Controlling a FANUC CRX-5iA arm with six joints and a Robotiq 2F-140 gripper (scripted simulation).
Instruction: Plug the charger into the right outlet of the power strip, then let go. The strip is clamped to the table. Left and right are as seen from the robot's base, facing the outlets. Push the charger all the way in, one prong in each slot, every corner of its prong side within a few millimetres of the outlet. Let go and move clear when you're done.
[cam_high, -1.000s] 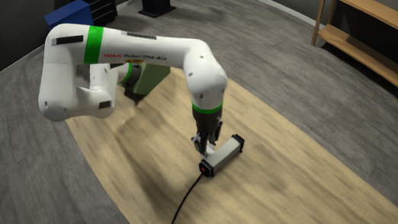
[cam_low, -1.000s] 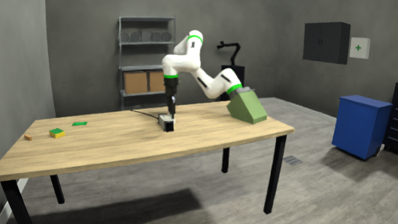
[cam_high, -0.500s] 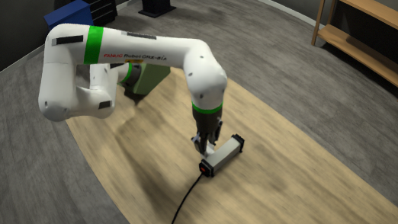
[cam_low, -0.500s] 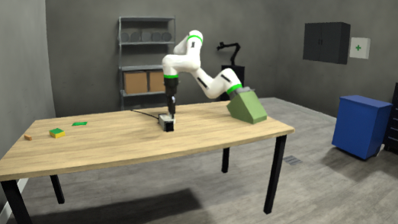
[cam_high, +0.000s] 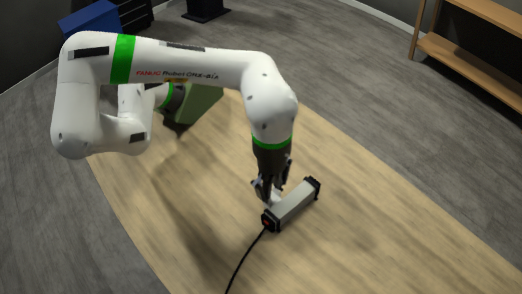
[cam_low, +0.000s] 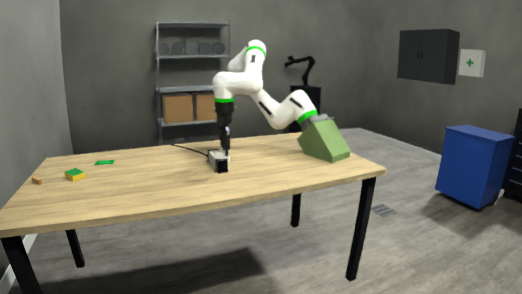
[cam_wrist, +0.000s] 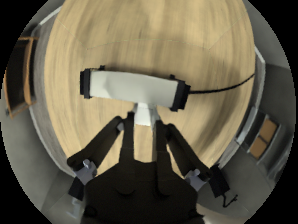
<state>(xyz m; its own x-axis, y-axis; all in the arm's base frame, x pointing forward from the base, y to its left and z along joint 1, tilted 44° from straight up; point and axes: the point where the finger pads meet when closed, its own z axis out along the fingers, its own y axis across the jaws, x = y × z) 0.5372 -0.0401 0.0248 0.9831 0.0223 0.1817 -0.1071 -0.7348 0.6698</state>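
The white charger is 1 cm ahead of my hand and 1 cm below it. From my hand the other things lie so: power strip (7 cm ahead, 2 cm to the left, 1 cm below); yellow-green sponge (74 cm ahead, 12 cm to the right, 3 cm below); flat green piece (60 cm ahead, 28 cm to the right, 4 cm below).
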